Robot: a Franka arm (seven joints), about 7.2 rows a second.
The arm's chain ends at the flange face. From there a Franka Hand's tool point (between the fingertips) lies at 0.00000 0.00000 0.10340 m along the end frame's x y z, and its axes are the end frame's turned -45 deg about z.
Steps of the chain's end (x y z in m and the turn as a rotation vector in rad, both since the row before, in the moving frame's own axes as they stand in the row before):
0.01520, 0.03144, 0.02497, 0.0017, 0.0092, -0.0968
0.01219, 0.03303, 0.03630, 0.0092, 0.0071, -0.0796
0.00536, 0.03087, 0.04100, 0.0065, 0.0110, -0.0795
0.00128, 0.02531, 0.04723, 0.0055, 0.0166, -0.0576
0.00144, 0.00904, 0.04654, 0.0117, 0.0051, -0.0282
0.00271, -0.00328, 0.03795, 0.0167, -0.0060, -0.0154
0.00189, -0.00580, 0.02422, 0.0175, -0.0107, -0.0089
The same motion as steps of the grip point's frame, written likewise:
-0.01066, 0.03349, 0.02497, -0.0053, 0.0077, -0.0968
-0.01355, 0.03177, 0.03629, 0.0015, 0.0115, -0.0796
-0.01675, 0.02590, 0.04099, -0.0032, 0.0124, -0.0795
-0.01535, 0.01957, 0.04721, -0.0078, 0.0156, -0.0576
-0.00415, 0.00691, 0.04653, 0.0047, 0.0119, -0.0282
0.00501, -0.00207, 0.03793, 0.0161, 0.0076, -0.0154
0.00593, -0.00483, 0.02420, 0.0199, 0.0048, -0.0089

